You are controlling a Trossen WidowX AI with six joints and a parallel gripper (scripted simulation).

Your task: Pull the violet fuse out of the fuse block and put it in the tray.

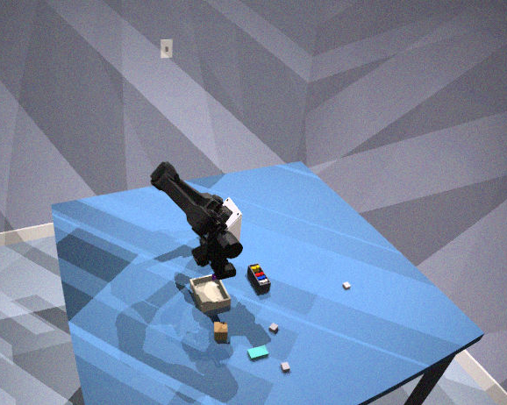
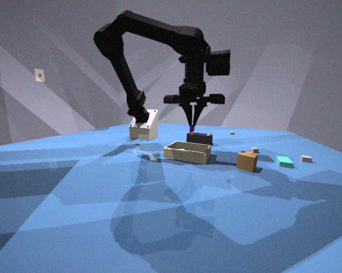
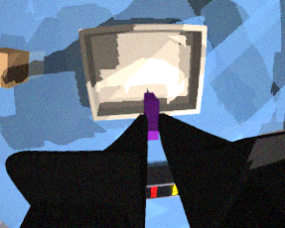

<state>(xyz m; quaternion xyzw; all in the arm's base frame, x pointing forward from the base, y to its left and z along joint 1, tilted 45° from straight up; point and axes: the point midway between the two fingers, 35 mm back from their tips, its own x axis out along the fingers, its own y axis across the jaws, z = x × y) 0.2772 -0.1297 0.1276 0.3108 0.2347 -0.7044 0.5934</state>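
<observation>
Now: gripper tip 9 cm above the tray, 2 cm to the left of it and 1 cm past it. The rest, counted from my gripper tip: violet fuse: 1 cm below; then blue fuse: 16 cm to the left, 7 cm below, 3 cm ahead; then red fuse: 17 cm to the left, 7 cm below, 1 cm ahead.
</observation>
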